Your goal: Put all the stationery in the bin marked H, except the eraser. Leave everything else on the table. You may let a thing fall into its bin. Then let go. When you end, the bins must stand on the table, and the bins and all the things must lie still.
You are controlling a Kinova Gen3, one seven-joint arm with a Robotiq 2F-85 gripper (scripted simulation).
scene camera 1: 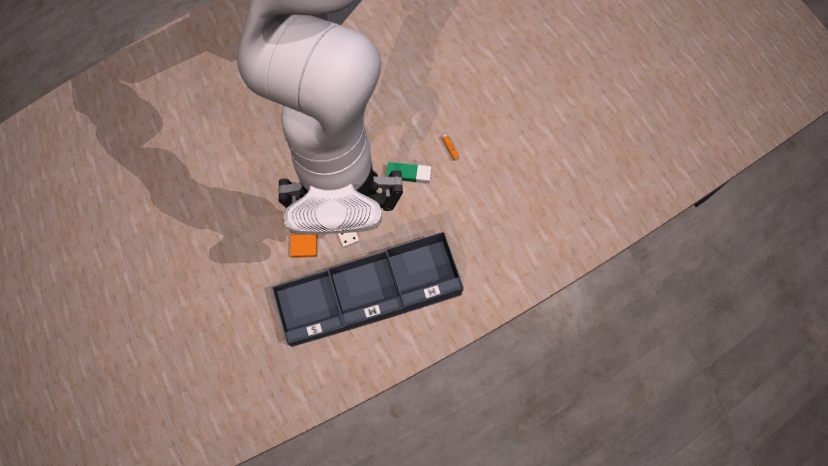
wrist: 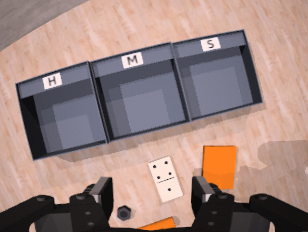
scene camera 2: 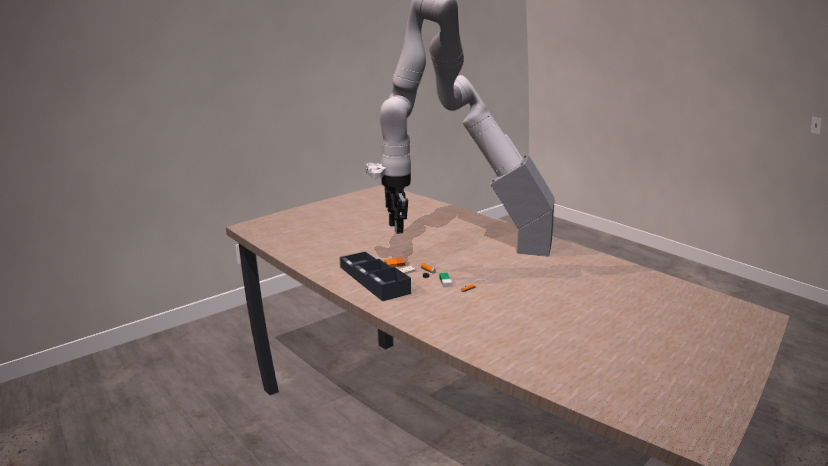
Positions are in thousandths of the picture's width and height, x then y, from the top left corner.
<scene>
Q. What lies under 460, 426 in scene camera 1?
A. My gripper.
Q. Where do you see a domino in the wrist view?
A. At 528, 731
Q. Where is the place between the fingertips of my gripper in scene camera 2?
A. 479, 492
</scene>
